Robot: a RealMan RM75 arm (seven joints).
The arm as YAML. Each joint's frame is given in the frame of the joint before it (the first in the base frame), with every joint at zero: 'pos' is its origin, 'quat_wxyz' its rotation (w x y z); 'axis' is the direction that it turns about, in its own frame. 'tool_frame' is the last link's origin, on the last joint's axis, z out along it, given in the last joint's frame.
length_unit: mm
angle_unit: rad
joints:
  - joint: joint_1
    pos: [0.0, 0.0, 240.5]
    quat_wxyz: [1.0, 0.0, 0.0, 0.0]
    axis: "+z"
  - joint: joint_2
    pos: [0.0, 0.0, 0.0]
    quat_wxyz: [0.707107, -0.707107, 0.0, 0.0]
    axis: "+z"
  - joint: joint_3
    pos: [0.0, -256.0, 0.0]
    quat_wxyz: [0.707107, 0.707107, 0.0, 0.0]
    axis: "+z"
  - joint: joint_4
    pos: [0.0, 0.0, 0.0]
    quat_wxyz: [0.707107, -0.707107, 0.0, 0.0]
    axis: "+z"
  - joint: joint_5
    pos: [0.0, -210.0, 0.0]
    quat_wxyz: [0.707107, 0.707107, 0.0, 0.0]
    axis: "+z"
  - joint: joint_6
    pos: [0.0, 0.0, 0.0]
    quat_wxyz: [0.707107, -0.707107, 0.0, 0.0]
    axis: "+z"
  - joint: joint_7
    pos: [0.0, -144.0, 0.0]
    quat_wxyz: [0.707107, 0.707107, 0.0, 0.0]
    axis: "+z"
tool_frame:
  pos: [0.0, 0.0, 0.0]
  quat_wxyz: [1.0, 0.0, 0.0, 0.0]
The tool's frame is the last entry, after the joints.
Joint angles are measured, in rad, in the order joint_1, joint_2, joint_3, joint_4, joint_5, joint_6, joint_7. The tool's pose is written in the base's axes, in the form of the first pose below.
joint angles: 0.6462, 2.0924, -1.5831, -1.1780, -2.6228, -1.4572, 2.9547
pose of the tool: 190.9, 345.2, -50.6, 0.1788, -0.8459, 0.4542, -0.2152
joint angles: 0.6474, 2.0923, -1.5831, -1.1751, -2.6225, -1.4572, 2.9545
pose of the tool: 191.1, 345.2, -50.9, 0.1783, -0.8456, 0.4545, -0.2159
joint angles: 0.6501, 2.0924, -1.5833, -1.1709, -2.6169, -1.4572, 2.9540
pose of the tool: 190.5, 345.1, -51.7, 0.1756, -0.8460, 0.4551, -0.2152
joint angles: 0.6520, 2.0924, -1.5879, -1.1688, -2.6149, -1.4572, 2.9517
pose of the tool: 190.1, 344.7, -52.6, 0.1739, -0.8473, 0.4527, -0.2168
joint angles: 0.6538, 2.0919, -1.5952, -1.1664, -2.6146, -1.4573, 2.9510
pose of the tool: 190.0, 344.1, -53.6, 0.1728, -0.8481, 0.4499, -0.2199
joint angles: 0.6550, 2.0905, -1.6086, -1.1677, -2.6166, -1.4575, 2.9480
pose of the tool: 189.6, 343.3, -54.7, 0.1725, -0.8504, 0.4430, -0.2252
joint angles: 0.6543, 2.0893, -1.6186, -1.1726, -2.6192, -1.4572, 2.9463
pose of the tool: 189.1, 342.8, -55.1, 0.1735, -0.8524, 0.4374, -0.2282
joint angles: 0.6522, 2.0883, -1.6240, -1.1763, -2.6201, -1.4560, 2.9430
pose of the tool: 189.1, 342.5, -55.2, 0.1740, -0.8538, 0.4337, -0.2294
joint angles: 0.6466, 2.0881, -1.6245, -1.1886, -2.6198, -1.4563, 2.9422
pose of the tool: 188.2, 342.2, -54.3, 0.1753, -0.8552, 0.4320, -0.2265
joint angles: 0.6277, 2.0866, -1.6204, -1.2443, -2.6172, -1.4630, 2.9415
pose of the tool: 181.9, 342.1, -49.1, 0.1814, -0.8609, 0.4254, -0.2123
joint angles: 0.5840, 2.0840, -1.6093, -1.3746, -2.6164, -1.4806, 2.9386
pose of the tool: 168.0, 340.7, -35.4, 0.1982, -0.8724, 0.4084, -0.1814
